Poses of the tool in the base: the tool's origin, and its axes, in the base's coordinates. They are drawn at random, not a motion.
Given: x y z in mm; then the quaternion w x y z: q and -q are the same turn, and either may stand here.
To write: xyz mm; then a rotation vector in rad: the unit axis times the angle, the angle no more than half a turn. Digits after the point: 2 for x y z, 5 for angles.
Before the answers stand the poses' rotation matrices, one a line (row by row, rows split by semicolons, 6 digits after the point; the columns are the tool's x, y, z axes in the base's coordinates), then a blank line. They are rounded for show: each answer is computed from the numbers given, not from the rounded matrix.
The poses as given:
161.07 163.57 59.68 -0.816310 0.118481 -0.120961 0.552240
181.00 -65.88 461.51 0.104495 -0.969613 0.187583 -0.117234
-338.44 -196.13 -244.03 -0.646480 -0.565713 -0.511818 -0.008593
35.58 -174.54 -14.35 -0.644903 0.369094 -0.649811 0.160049
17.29 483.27 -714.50 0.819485 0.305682 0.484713 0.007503
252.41 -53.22 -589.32 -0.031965 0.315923 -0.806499 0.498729
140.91 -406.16 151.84 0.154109 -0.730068 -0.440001 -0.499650
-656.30 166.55 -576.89 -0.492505 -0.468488 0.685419 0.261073
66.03 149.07 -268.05 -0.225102 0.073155 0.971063 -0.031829
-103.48 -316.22 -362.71 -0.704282 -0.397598 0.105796 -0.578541
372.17 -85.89 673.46 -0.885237 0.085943 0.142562 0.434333
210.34 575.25 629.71 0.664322 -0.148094 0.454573 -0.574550
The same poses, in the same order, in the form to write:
0.360799 0.872935 0.328343; -0.930261 0.361987 0.059835; -0.066623 -0.327033 0.942661
0.902138 -0.339265 0.266546; -0.388267 -0.907787 0.158657; 0.188140 -0.246622 -0.950674
0.475937 0.567974 0.671483; 0.590195 0.359789 -0.722649; -0.652038 0.740241 -0.163979
0.104260 -0.273250 0.956276; -0.686115 0.676308 0.268056; -0.719984 -0.684063 -0.116969
0.529994 0.284039 0.799017; 0.308633 0.813004 -0.493730; -0.789843 0.508277 0.343224
-0.798342 -0.477699 0.366679; -0.541467 0.302924 -0.784252; 0.263560 -0.824646 -0.500495
0.113498 0.796463 0.593941; 0.488460 -0.565299 0.664713; 0.865173 0.214673 -0.453201
-0.075916 -0.385061 -0.919763; -0.899380 0.424720 -0.103577; 0.430525 0.819354 -0.378560
-0.887955 0.127747 -0.441834; 0.156406 0.987271 -0.028881; 0.432520 -0.094751 -0.896632
0.308195 -0.899041 0.311033; 0.730784 0.014412 -0.682457; 0.609074 0.437628 0.661446
0.582062 0.793480 -0.177747; -0.744471 0.607937 0.275999; 0.327058 -0.028321 0.944580
-0.073489 0.628733 0.774141; -0.898012 0.295921 -0.325586; -0.433791 -0.719114 0.542863

161.07 163.57 59.68 -0.25263 0.25792 -1.17750
181.00 -65.88 461.51 -2.85877 0.55306 -0.34565
-338.44 -196.13 -244.03 1.28700 1.16439 0.01955
35.58 -174.54 -14.35 -0.84022 1.47925 -0.36434
17.29 483.27 -714.50 0.65103 1.03232 0.01598
252.41 -53.22 -589.32 -0.97280 2.48339 -1.53570
140.91 -406.16 151.84 -2.09266 -1.26121 -1.43219
-656.30 166.55 -576.89 1.13671 -1.66305 -0.63345
66.03 149.07 -268.05 -0.20178 -2.67847 0.08779
-103.48 -316.22 -362.71 0.88421 -0.23528 1.28660
372.17 -85.89 673.46 -0.17878 -0.29656 -0.90350
210.34 575.25 629.71 -0.33453 1.02684 -1.29786

